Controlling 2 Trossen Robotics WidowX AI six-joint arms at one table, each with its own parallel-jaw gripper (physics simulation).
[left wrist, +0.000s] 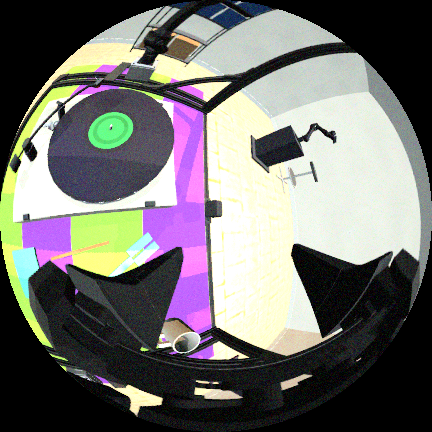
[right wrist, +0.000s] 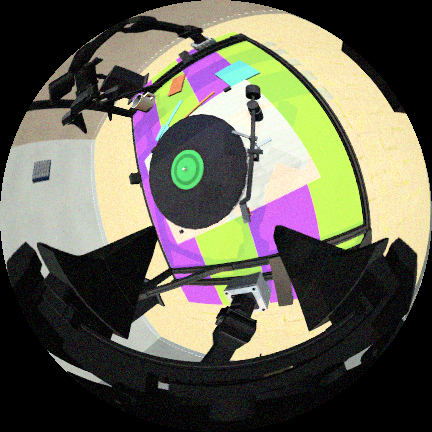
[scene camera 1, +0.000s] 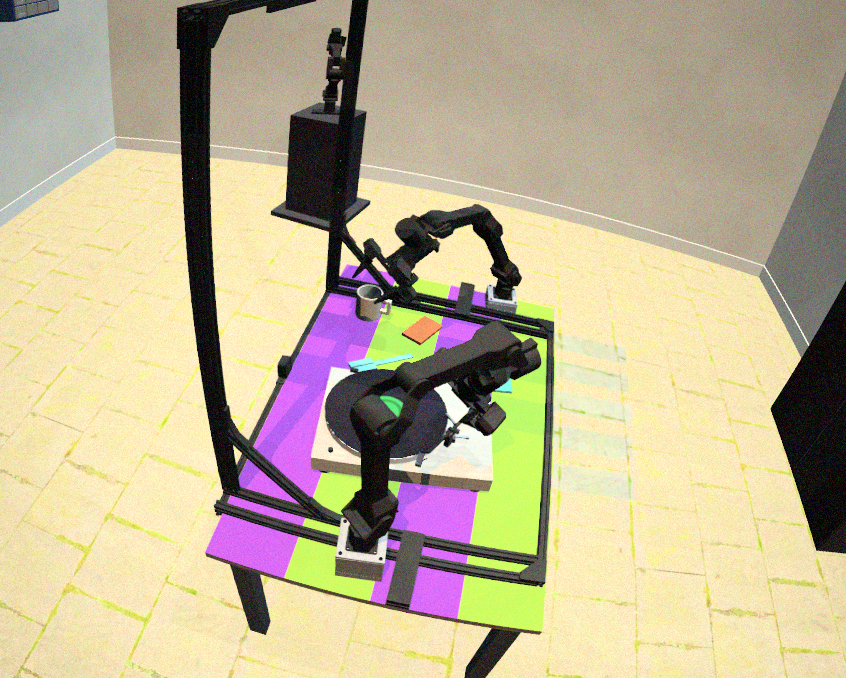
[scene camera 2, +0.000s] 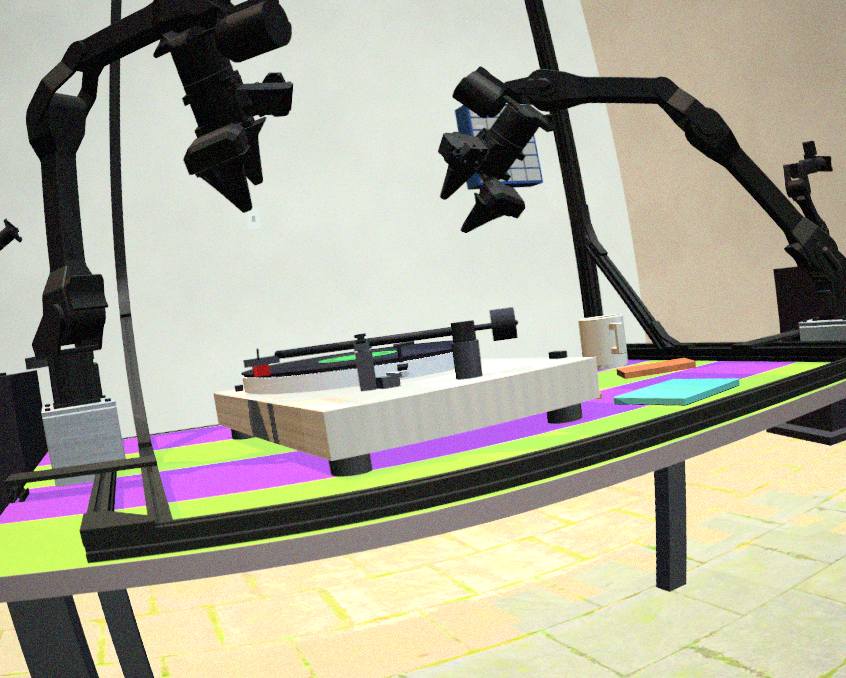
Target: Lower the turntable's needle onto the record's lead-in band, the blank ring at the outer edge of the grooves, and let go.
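Pixels of known places: left gripper, fingertip midpoint: (left wrist: 239, 252) (right wrist: 97, 126) (scene camera 1: 363, 290) (scene camera 2: 452, 214); right gripper, fingertip midpoint: (right wrist: 215, 232) (scene camera 1: 445, 404) (scene camera 2: 253, 196); left arm's base, link origin: (right wrist: 200, 40) (scene camera 1: 502, 294) (scene camera 2: 835, 317); right arm's base, link origin: (left wrist: 145, 61) (right wrist: 244, 301) (scene camera 1: 362, 540) (scene camera 2: 76, 404).
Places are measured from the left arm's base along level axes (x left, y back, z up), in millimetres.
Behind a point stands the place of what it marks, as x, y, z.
A pale turntable (scene camera 1: 402, 471) @(-276, -807, 13) (scene camera 2: 451, 420) @(-65, -679, -15) (left wrist: 30, 200) @(-142, -523, 16) (right wrist: 295, 175) @(-117, -782, 16) carries a dark record (scene camera 1: 353, 402) @(-413, -637, 44) (left wrist: 135, 170) @(-396, -552, 44) (right wrist: 215, 140) @(-230, -635, 44) with a green label. The black tonearm (scene camera 2: 409, 338) @(-145, -670, 64) (right wrist: 251, 175) @(-198, -748, 68) lies across its rest post (scene camera 2: 365, 370) @(-170, -712, 38). Its headshell (right wrist: 244, 209) @(-239, -798, 64), with a red part (scene camera 2: 261, 370) @(-236, -806, 51), is just outside the record's edge. The lead-in band cannot be made out. My right gripper (scene camera 2: 252, 197) @(-214, -799, 238) (right wrist: 215, 232) @(-214, -799, 238) is open and empty, above the headshell end and pointing down. My left gripper (scene camera 2: 453, 213) @(-430, -421, 224) (left wrist: 239, 252) @(-430, -421, 224) is open and empty, high and away from the tonearm.
A mug (scene camera 1: 367, 303) @(-431, -192, 22) (scene camera 2: 596, 342) @(-409, -187, -2) (left wrist: 186, 342) @(-438, -117, 5) (right wrist: 141, 101) @(-410, -188, 24), an orange block (scene camera 1: 422, 329) @(-255, -203, -38) (scene camera 2: 656, 367) @(-230, -224, -39) (right wrist: 177, 85) @(-252, -224, -39), a cyan slab (scene camera 2: 677, 390) @(-31, -390, -39) (right wrist: 237, 73) @(-49, -388, -39) and thin strips lie beyond the turntable in scene camera 1. A black frame (scene camera 1: 201, 211) @(-653, -918, 676) borders the table.
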